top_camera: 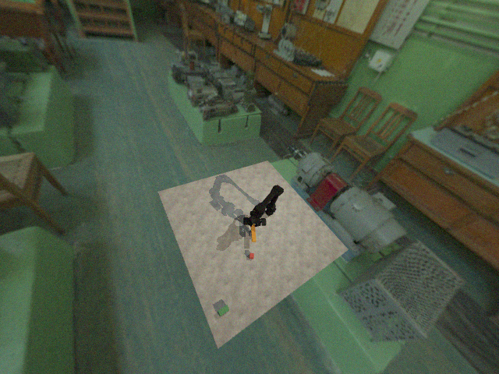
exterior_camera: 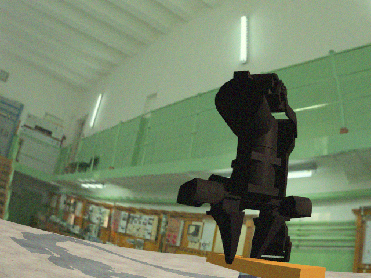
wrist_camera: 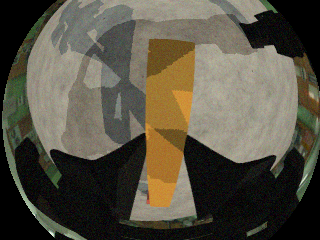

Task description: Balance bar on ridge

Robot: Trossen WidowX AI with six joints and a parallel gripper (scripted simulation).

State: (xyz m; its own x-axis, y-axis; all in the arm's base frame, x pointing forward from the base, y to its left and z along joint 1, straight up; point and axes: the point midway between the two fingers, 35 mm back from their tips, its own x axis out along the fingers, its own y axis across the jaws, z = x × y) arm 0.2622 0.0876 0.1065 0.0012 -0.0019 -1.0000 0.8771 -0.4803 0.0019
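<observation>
Right now my gripper tip is 20 mm to the right of the orange bar and 10 mm short of it. From my gripper tip the other things lie so: red ball: 200 mm to the left, 120 mm ahead, 60 mm below.
</observation>
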